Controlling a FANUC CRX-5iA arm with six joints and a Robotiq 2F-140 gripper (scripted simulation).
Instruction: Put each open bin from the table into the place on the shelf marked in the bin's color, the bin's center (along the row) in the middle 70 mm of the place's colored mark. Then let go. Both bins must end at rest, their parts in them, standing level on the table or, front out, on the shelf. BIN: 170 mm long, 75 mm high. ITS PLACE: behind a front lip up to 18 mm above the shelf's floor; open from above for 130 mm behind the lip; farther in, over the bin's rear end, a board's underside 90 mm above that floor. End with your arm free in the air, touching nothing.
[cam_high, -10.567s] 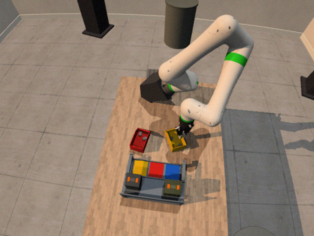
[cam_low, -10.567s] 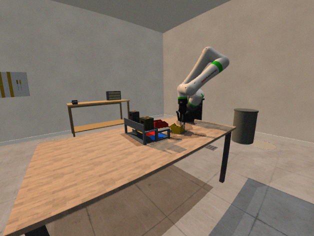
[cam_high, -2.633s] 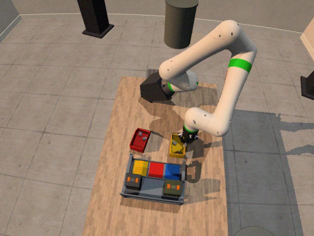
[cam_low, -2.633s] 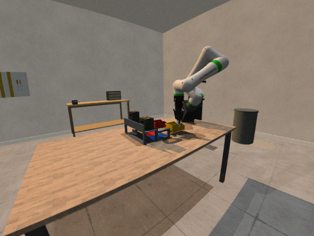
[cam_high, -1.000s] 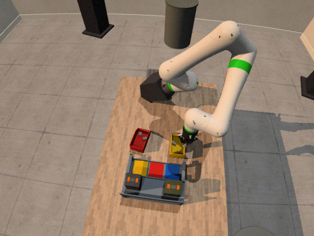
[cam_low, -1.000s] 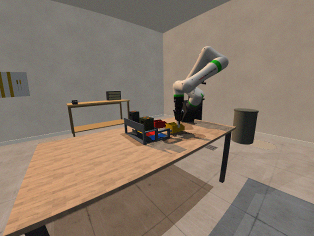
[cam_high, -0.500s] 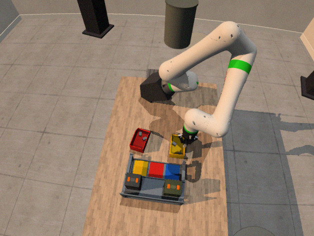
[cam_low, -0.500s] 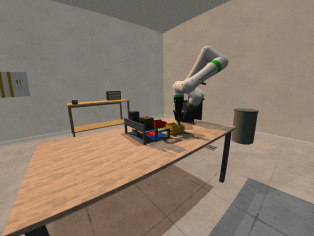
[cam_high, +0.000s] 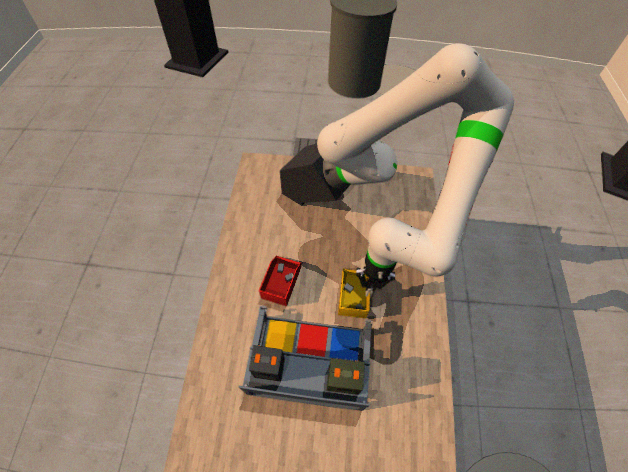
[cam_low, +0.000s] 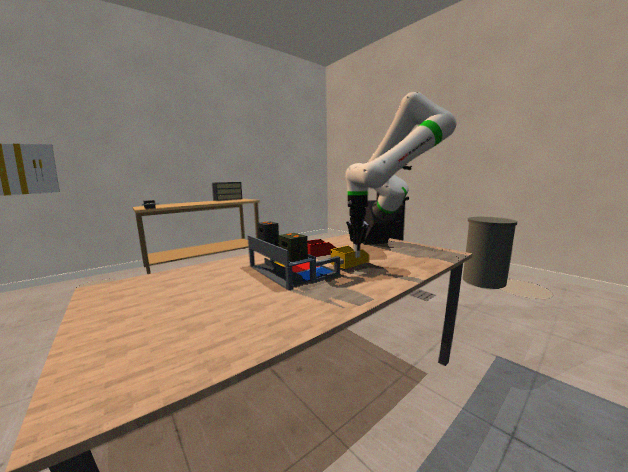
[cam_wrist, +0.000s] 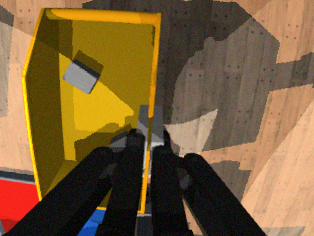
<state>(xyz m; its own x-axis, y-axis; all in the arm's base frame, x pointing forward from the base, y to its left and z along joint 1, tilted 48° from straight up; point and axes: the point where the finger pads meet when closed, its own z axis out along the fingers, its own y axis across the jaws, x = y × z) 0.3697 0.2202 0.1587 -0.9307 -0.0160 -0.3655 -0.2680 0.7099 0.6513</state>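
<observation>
Now: the yellow bin 10 mm ahead of my hand, 50 mm to the right of it and 40 mm below it. Also, from my hand: blue-marked place (230 mm ahead, 80 mm below); red bin (70 mm ahead, 310 mm to the right, 50 mm below); red mark (260 mm ahead, 110 mm to the right, 80 mm below).
</observation>
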